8 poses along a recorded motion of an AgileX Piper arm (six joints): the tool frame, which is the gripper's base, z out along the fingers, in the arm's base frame.
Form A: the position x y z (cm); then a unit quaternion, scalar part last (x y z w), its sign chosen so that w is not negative.
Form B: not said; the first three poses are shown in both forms.
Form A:
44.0, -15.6, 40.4, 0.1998, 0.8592, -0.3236, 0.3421
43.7, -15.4, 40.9, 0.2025, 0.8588, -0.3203, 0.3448
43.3, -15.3, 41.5, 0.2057, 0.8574, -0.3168, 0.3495
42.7, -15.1, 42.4, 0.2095, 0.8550, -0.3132, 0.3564
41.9, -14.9, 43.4, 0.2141, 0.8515, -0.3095, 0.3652
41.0, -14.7, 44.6, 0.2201, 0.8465, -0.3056, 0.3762
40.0, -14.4, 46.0, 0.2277, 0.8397, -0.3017, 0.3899
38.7, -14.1, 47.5, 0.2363, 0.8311, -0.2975, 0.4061
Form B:
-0.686, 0.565, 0.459, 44.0; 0.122, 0.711, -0.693, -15.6; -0.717, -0.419, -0.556, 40.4; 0, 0, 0, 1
-0.680, 0.569, 0.462, 43.7; 0.127, 0.713, -0.690, -15.4; -0.722, -0.410, -0.557, 40.9; 0, 0, 0, 1
-0.671, 0.574, 0.469, 43.3; 0.131, 0.715, -0.687, -15.3; -0.730, -0.399, -0.555, 41.5; 0, 0, 0, 1
-0.658, 0.581, 0.478, 42.7; 0.135, 0.716, -0.685, -15.1; -0.741, -0.386, -0.550, 42.4; 0, 0, 0, 1
-0.642, 0.591, 0.489, 41.9; 0.139, 0.717, -0.683, -14.9; -0.754, -0.371, -0.542, 43.4; 0, 0, 0, 1
-0.620, 0.603, 0.502, 41.0; 0.143, 0.716, -0.683, -14.7; -0.771, -0.352, -0.530, 44.6; 0, 0, 0, 1
-0.592, 0.618, 0.517, 40.0; 0.147, 0.714, -0.684, -14.4; -0.792, -0.329, -0.514, 46.0; 0, 0, 0, 1
-0.558, 0.634, 0.534, 38.7; 0.151, 0.711, -0.686, -14.1; -0.816, -0.303, -0.493, 47.5; 0, 0, 0, 1

